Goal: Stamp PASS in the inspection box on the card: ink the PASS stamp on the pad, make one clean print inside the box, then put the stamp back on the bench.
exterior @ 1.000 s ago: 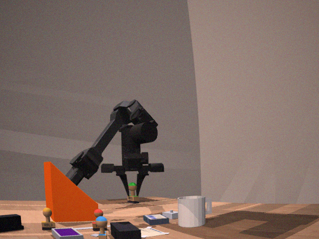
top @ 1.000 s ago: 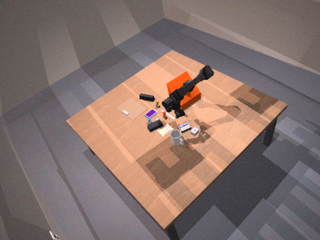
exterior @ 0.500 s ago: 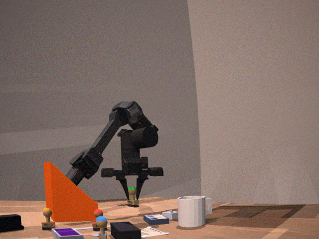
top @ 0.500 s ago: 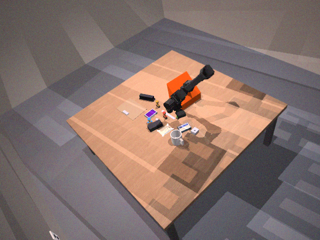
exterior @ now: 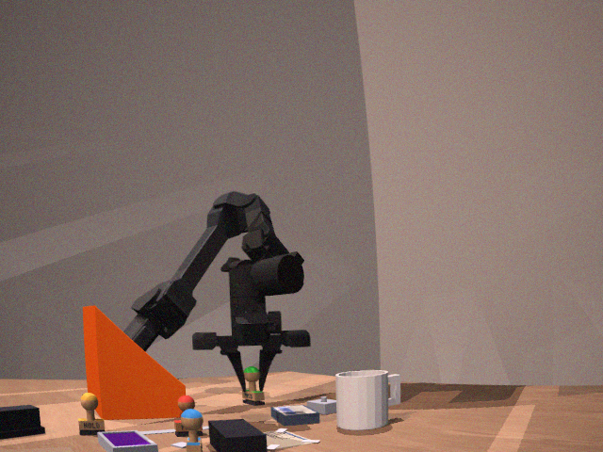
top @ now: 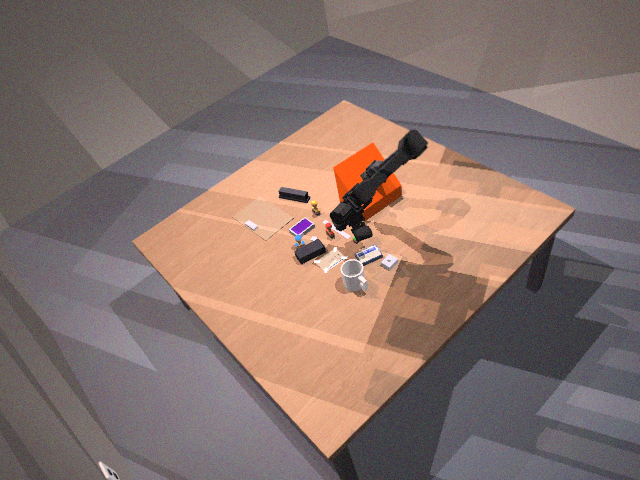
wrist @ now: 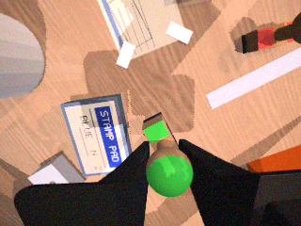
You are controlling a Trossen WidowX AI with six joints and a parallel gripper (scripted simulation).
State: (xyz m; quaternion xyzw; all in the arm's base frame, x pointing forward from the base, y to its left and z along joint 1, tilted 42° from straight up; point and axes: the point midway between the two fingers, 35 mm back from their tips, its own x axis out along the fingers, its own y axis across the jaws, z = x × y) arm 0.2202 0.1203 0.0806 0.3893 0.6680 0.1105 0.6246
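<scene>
Now: the blue tin 2 cm ahead of my gripper tip, 7 cm to the left of it and 4 cm below it. From my gripper tip the other things lie so: red-knob stamp (3 cm ahead, 13 cm to the right, 4 cm below); green stamp (right at my gripper tip); white card (12 cm ahead, 3 cm to the right, 6 cm below).
</scene>
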